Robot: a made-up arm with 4 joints.
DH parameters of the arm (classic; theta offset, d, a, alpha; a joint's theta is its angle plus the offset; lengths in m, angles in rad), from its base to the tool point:
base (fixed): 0 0 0 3.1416
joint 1: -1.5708 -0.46 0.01 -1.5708
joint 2: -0.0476 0 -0.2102 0
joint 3: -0.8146 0 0.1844 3.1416
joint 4: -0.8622 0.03 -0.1 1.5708
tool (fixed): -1.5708 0 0 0
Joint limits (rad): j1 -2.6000..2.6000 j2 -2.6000..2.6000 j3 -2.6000..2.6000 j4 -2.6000..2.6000
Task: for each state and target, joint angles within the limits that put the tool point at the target. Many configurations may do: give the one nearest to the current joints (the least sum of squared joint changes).
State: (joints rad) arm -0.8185 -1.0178 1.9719 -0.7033
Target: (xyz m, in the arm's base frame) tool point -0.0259 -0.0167 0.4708
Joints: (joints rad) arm -0.8030 -0.9848 1.3510 -0.5936
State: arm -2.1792 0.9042 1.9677 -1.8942
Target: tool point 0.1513 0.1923 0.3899
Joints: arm -2.5979 1.5600 2.0705 -1.8416
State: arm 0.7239 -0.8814 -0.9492 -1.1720
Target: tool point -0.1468 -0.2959 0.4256
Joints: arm 0.3696 -0.6686 -0.4924 -1.2267
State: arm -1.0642 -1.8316 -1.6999 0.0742
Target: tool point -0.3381 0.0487 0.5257
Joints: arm -1.3398 -2.6000 -2.4787 -0.0773
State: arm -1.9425 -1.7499 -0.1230 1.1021
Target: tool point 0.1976 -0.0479 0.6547
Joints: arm -1.4811 -1.1011 -0.6657 0.1693
